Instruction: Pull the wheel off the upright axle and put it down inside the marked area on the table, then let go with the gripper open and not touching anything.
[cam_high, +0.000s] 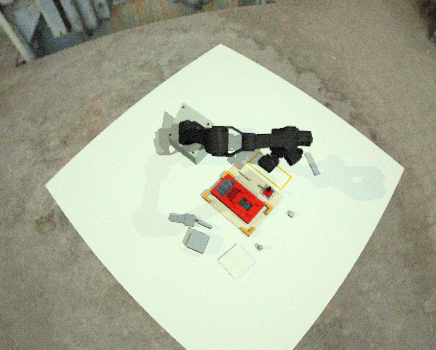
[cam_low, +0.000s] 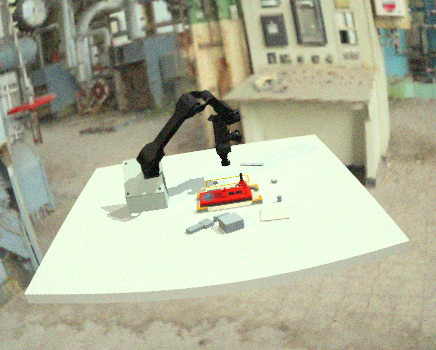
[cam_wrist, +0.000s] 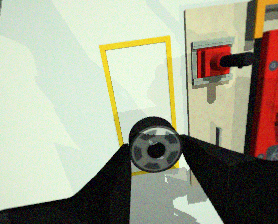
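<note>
My gripper tip is now right at the grey wheel. Also, from my gripper tip: axle (10 cm to the right, 5 cm below, 5 cm ahead); then grey bar (15 cm to the left, 13 cm ahead, 8 cm below); then white plate (40 cm to the right, 12 cm ahead, 8 cm below).
</note>
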